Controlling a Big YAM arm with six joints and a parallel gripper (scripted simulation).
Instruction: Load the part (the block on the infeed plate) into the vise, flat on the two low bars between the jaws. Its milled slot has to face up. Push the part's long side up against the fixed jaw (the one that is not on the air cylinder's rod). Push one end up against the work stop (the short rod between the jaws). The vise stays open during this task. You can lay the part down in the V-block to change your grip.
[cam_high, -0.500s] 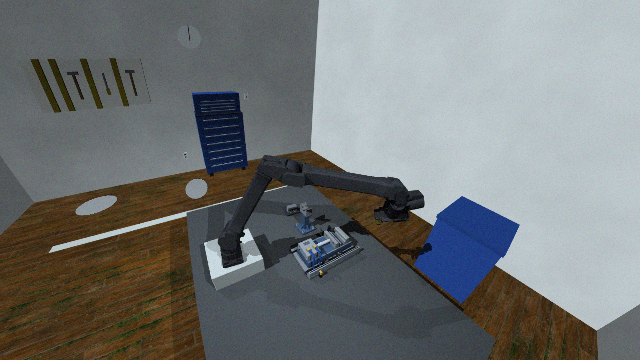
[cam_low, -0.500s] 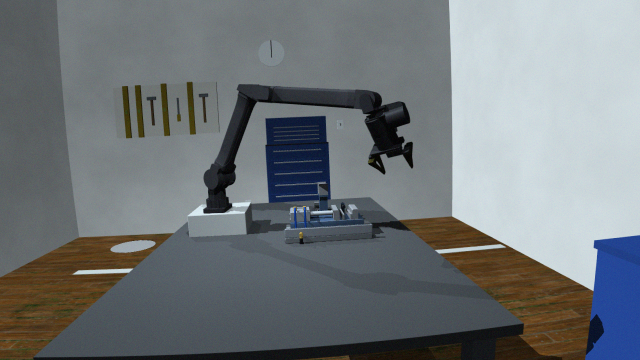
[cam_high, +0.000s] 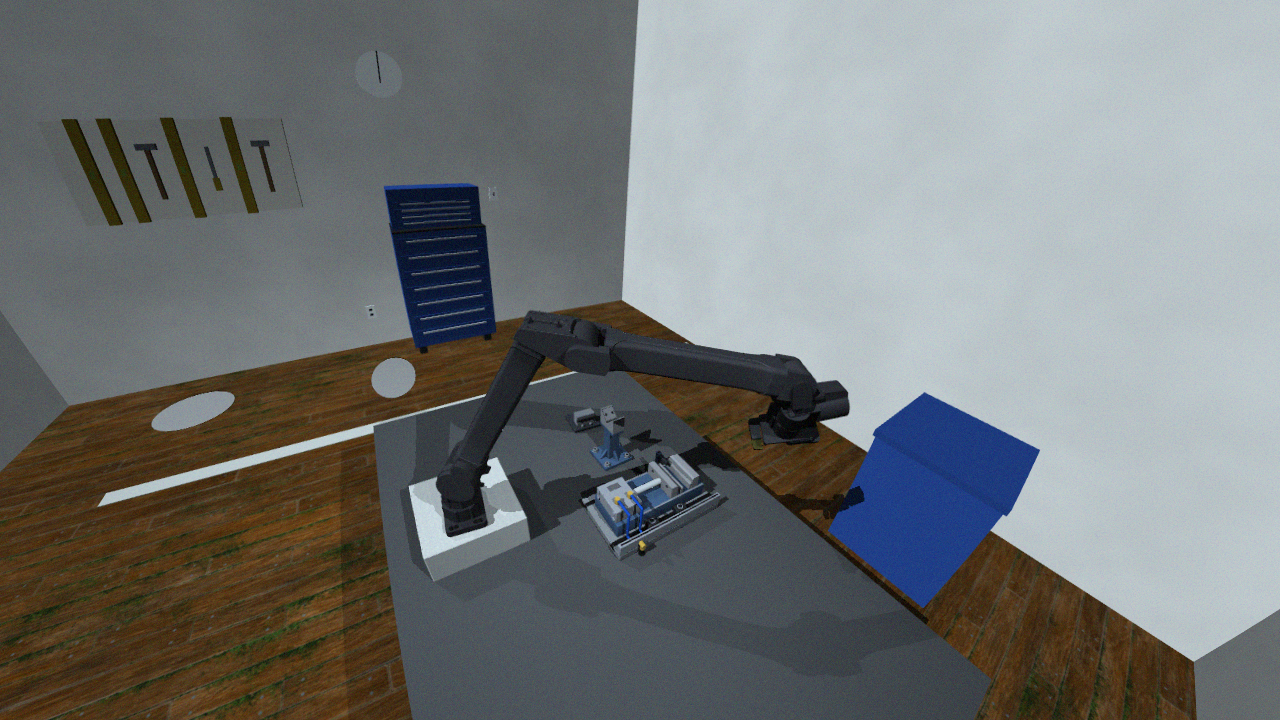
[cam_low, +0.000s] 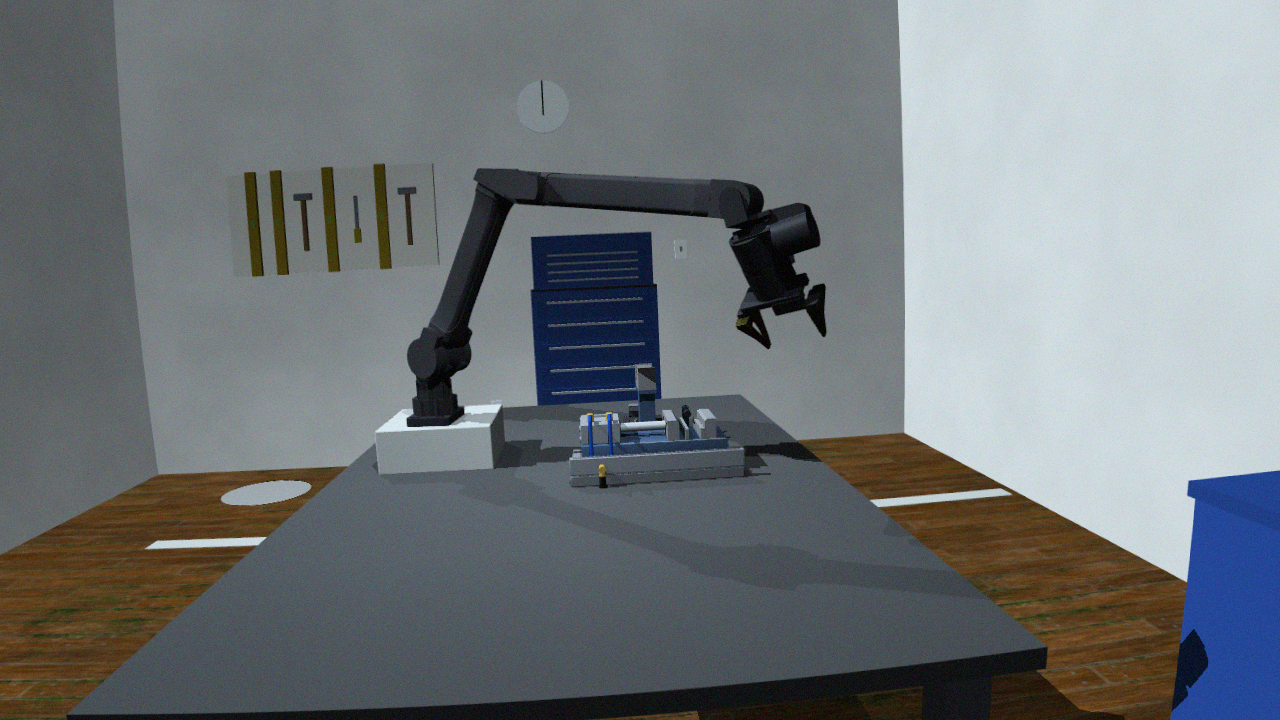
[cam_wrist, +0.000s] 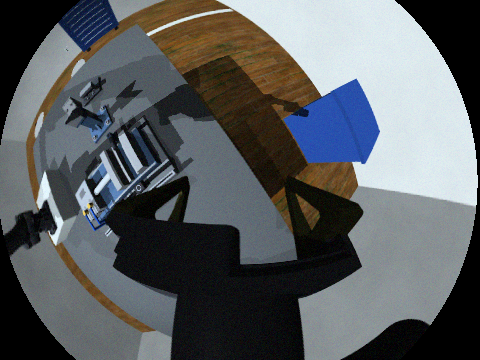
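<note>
The part lies 28 cm behind my hand, 51 cm to the left of it and 22 cm below it. The rest, counted from my hand: air cylinder (34 cm behind, 13 cm to the left, 17 cm below); vise (24 cm behind, 14 cm to the left, 21 cm below).
</note>
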